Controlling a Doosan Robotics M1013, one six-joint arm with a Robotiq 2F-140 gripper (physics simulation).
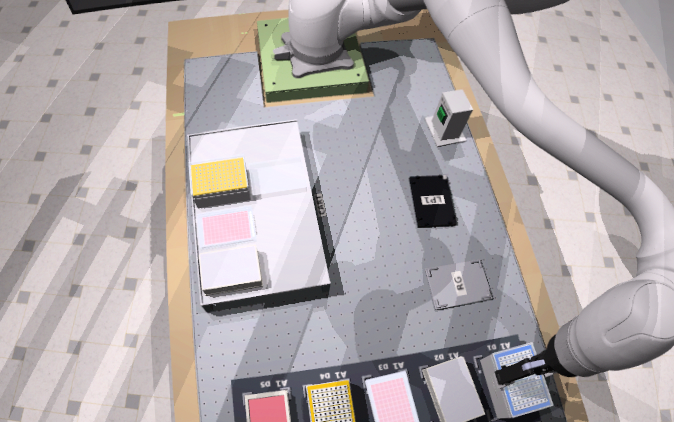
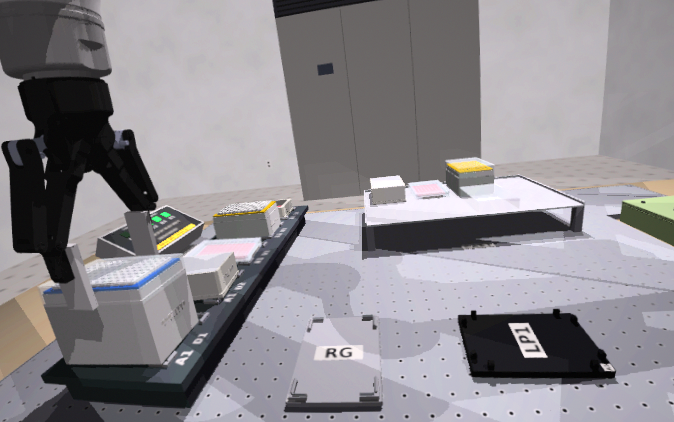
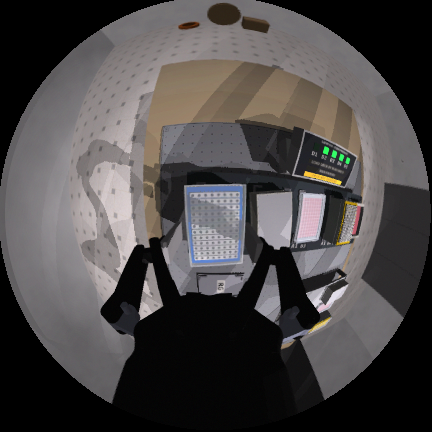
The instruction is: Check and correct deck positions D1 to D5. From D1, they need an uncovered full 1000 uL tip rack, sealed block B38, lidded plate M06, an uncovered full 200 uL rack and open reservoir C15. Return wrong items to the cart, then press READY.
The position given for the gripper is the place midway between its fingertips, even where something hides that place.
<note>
In view: the gripper point(image 2: 120, 281), a grey RG pad point(image 3: 208, 283), a black LP1 pad point(image 1: 433, 205), a status box point(image 1: 454, 109) and a cart shelf point(image 1: 291, 255).
The gripper shows as well in image 1 point(image 1: 521, 375) and in image 3 point(image 3: 212, 230). The cart shelf also shows in image 2 point(image 2: 533, 197).
</note>
